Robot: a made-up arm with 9 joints. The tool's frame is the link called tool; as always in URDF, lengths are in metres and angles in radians.
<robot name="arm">
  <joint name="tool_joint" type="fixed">
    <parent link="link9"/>
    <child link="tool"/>
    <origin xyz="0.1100 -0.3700 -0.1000"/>
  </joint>
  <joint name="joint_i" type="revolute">
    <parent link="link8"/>
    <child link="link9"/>
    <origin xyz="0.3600 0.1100 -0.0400"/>
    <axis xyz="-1 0 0"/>
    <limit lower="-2.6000" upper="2.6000" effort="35" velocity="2.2"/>
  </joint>
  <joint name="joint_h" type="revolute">
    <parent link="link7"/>
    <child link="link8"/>
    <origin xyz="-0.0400 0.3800 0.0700"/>
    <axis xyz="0 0 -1"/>
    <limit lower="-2.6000" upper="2.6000" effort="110" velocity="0.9"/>
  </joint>
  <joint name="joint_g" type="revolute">
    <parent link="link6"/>
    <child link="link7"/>
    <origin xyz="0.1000 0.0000 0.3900"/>
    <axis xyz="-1 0 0"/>
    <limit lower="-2.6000" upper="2.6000" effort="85" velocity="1.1"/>
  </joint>
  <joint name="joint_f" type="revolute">
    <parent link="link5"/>
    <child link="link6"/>
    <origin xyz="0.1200 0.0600 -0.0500"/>
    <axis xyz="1 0 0"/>
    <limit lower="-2.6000" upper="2.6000" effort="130" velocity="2.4"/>
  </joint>
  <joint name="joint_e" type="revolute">
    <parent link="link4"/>
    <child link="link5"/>
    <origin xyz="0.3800 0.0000 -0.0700"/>
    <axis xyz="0 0 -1"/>
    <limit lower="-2.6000" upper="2.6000" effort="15" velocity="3.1"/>
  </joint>
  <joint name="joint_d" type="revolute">
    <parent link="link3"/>
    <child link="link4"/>
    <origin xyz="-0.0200 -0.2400 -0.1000"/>
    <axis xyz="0 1 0"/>
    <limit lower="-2.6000" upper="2.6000" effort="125" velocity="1.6"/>
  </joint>
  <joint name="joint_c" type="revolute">
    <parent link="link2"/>
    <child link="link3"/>
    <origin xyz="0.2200 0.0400 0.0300"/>
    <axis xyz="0 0 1"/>
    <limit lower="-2.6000" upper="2.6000" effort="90" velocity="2.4"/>
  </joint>
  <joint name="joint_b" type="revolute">
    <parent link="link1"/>
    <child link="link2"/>
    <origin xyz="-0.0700 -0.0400 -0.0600"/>
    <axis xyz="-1 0 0"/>
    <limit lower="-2.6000" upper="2.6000" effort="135" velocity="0.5"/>
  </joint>
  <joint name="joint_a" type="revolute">
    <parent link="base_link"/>
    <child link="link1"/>
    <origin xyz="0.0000 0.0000 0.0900"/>
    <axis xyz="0 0 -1"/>
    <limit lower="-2.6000" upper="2.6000" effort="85" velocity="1.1"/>
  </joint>
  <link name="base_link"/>
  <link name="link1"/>
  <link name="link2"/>
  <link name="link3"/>
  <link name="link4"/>
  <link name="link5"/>
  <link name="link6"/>
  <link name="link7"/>
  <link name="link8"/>
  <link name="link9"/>
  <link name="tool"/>
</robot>
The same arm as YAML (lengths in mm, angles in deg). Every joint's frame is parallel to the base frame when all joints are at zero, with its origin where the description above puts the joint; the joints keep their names.
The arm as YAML. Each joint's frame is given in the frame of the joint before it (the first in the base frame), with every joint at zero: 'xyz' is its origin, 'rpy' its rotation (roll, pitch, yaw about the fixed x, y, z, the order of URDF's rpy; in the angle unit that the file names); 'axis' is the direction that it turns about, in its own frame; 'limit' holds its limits. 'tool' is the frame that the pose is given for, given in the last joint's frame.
units:
  length: mm
  angle: deg
joints:
  - name: joint_a
    type: revolute
    origin:
      xyz: [0.0, 0.0, 90.0]
      rpy: [0.0, 0.0, 0.0]
    axis: "-z"
    limit:
      lower: -148.97
      upper: 148.97
  - name: joint_b
    type: revolute
    origin:
      xyz: [-70.0, -40.0, -60.0]
      rpy: [0.0, 0.0, 0.0]
    axis: "-x"
    limit:
      lower: -148.97
      upper: 148.97
  - name: joint_c
    type: revolute
    origin:
      xyz: [220.0, 40.0, 30.0]
      rpy: [0.0, 0.0, 0.0]
    axis: "+z"
    limit:
      lower: -148.97
      upper: 148.97
  - name: joint_d
    type: revolute
    origin:
      xyz: [-20.0, -240.0, -100.0]
      rpy: [0.0, 0.0, 0.0]
    axis: "+y"
    limit:
      lower: -148.97
      upper: 148.97
  - name: joint_e
    type: revolute
    origin:
      xyz: [380.0, 0.0, -70.0]
      rpy: [0.0, 0.0, 0.0]
    axis: "-z"
    limit:
      lower: -148.97
      upper: 148.97
  - name: joint_f
    type: revolute
    origin:
      xyz: [120.0, 60.0, -50.0]
      rpy: [0.0, 0.0, 0.0]
    axis: "+x"
    limit:
      lower: -148.97
      upper: 148.97
  - name: joint_g
    type: revolute
    origin:
      xyz: [100.0, 0.0, 390.0]
      rpy: [0.0, 0.0, 0.0]
    axis: "-x"
    limit:
      lower: -148.97
      upper: 148.97
  - name: joint_h
    type: revolute
    origin:
      xyz: [-40.0, 380.0, 70.0]
      rpy: [0.0, 0.0, 0.0]
    axis: "-z"
    limit:
      lower: -148.97
      upper: 148.97
  - name: joint_i
    type: revolute
    origin:
      xyz: [360.0, 110.0, -40.0]
      rpy: [0.0, 0.0, 0.0]
    axis: "-x"
    limit:
      lower: -148.97
      upper: 148.97
tool:
  origin:
    xyz: [110.0, -370.0, -100.0]
    rpy: [0.0, 0.0, 0.0]

